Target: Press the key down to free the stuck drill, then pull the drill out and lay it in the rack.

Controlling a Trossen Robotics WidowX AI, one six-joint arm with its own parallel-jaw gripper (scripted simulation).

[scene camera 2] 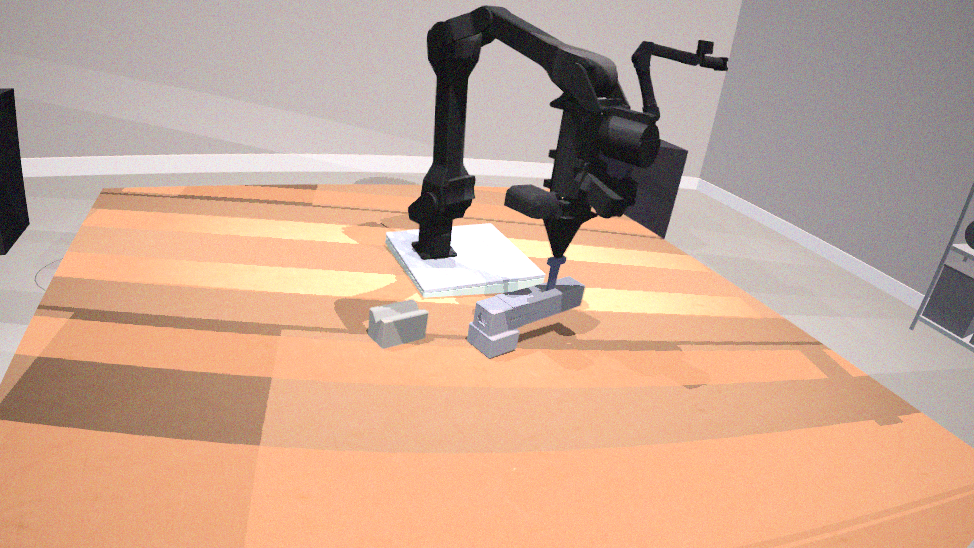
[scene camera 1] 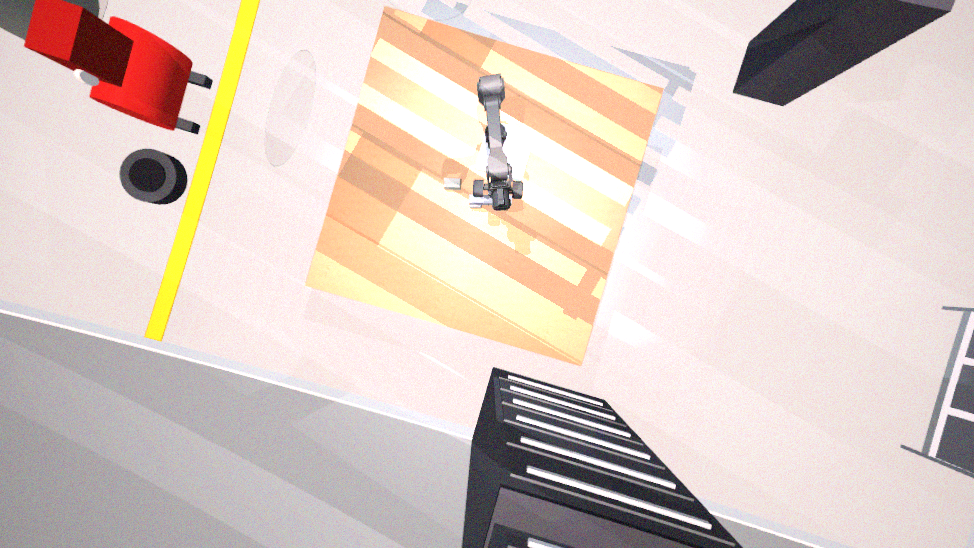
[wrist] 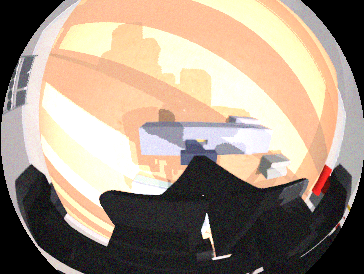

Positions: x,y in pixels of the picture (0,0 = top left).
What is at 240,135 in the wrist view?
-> A grey housing block.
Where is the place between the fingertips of my gripper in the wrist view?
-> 198,160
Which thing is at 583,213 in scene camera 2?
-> My gripper.
